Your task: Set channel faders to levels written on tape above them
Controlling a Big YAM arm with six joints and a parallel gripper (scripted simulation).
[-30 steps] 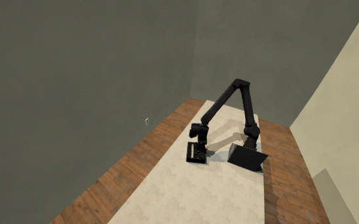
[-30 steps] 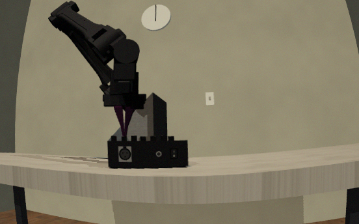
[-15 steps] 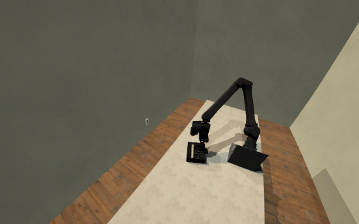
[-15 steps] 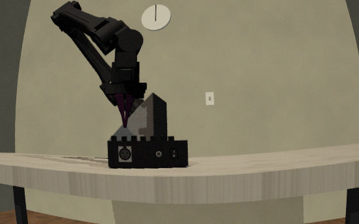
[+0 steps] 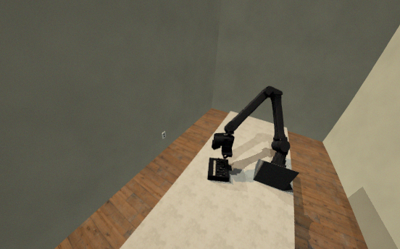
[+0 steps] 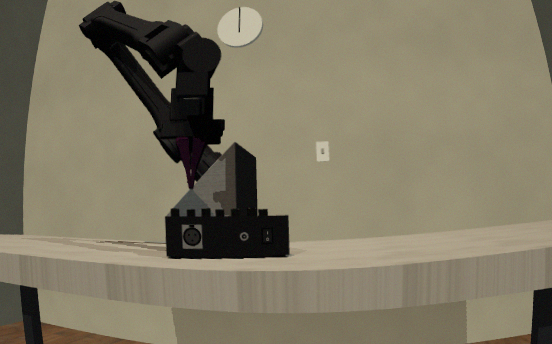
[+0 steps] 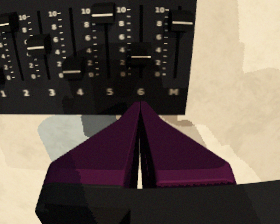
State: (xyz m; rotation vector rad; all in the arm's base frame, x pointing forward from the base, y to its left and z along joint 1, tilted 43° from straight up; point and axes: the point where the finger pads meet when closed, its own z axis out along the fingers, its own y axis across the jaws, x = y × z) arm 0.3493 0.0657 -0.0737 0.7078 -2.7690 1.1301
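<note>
Now: the channel 6 fader 40 mm below my hand, 20 mm ahead of it and 10 mm to the left of it. From my hand the other things lie so: master fader: 50 mm ahead, 40 mm below; then channel 5 fader: 40 mm to the left, 40 mm below, 30 mm ahead; then channel 4 fader: 40 mm to the left, 40 mm below, 10 mm behind.
</note>
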